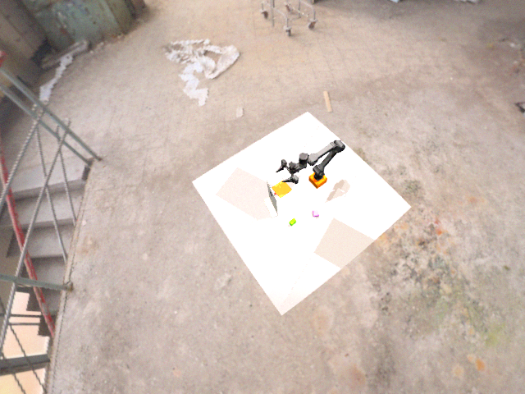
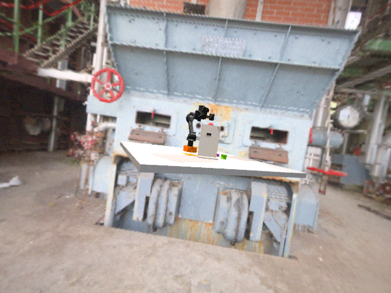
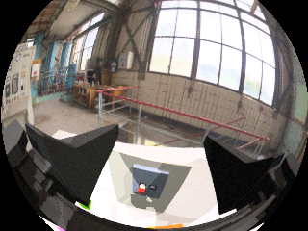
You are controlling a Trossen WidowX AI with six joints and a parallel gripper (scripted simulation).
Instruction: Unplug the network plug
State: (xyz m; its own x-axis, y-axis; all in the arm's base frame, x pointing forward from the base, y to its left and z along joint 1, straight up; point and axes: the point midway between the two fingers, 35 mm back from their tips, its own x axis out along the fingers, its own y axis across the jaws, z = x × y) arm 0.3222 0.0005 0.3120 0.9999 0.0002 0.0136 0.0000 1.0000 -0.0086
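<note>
Now: the network plug 50 mm ahead of my gripper tip, 10 mm to the left of it and 170 mm below it. Round my gripper tip: upright grey panel (70 mm ahead, 240 mm below); then orange marked square (70 mm behind, 90 mm to the right, 370 mm below).
</note>
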